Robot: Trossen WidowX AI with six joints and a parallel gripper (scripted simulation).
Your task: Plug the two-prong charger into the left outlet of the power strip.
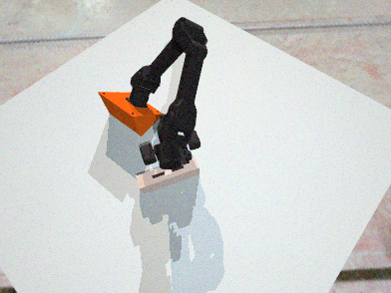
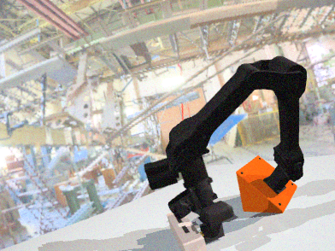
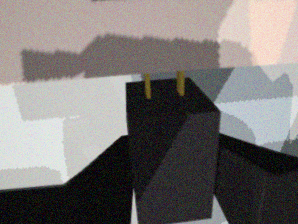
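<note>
My gripper tip is now 2 cm short of the two-prong charger, 1 cm to the left of it and 1 cm below it.
</note>
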